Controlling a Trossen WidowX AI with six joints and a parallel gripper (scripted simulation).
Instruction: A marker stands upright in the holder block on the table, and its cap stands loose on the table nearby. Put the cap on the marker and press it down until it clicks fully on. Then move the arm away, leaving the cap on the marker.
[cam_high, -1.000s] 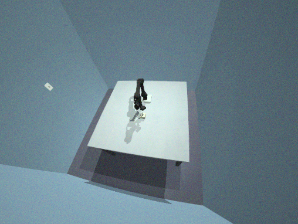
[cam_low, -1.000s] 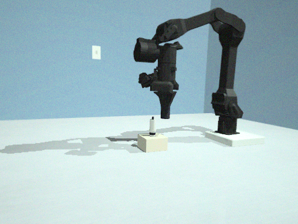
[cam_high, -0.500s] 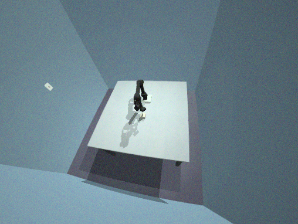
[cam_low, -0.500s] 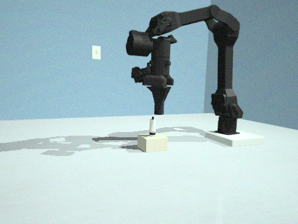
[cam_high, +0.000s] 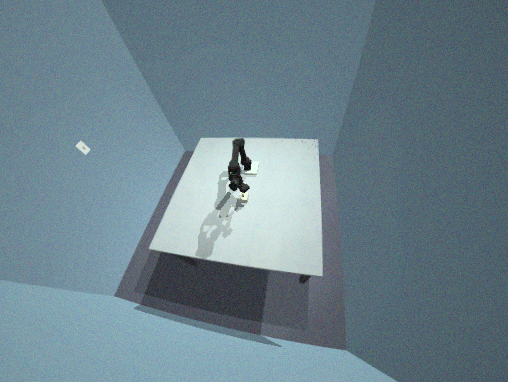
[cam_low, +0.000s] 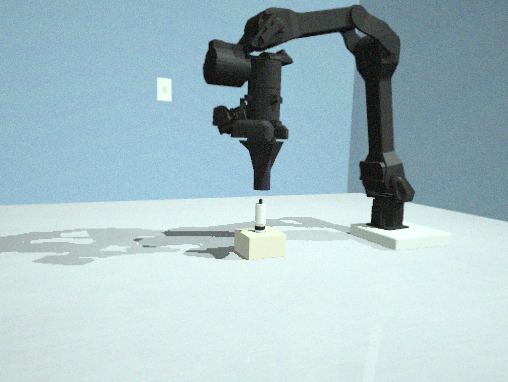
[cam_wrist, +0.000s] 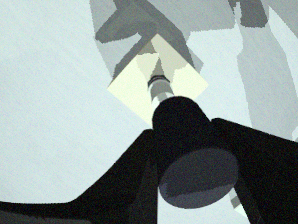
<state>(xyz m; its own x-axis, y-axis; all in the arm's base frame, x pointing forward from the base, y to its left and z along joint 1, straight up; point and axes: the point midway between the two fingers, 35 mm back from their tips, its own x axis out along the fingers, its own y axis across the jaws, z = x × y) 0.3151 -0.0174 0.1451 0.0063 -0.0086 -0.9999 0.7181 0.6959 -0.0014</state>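
Right now the cream holder block is 110 mm below my gripper tip. The rest, counted from my gripper tip: dark cap (10 mm above).
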